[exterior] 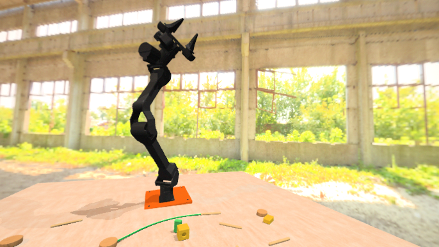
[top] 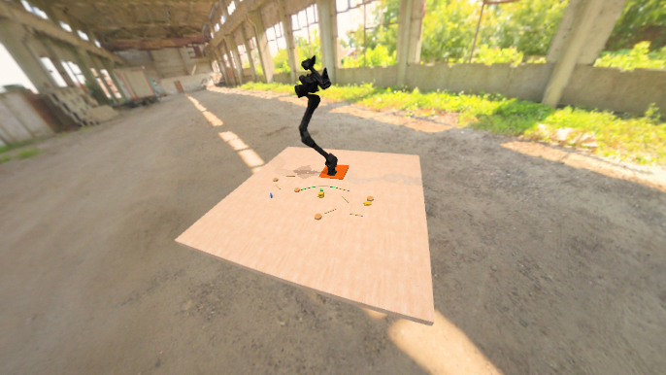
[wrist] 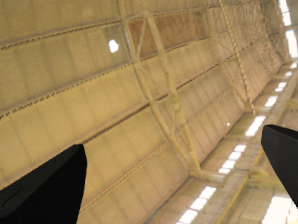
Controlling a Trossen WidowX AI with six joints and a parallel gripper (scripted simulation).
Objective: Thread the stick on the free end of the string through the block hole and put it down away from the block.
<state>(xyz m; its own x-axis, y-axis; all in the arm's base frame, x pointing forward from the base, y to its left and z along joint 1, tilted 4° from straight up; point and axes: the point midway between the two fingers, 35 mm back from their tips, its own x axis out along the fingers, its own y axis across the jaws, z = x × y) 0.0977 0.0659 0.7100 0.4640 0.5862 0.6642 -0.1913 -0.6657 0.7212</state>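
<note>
Right now the small green block is 720 mm below my gripper tip, 110 mm ahead of it and 30 mm to the right of it. Round my gripper tip: small blue piece (730 mm below, 350 mm to the right, 230 mm ahead); thin wooden stick (740 mm below, 90 mm to the left, 30 mm ahead).
</note>
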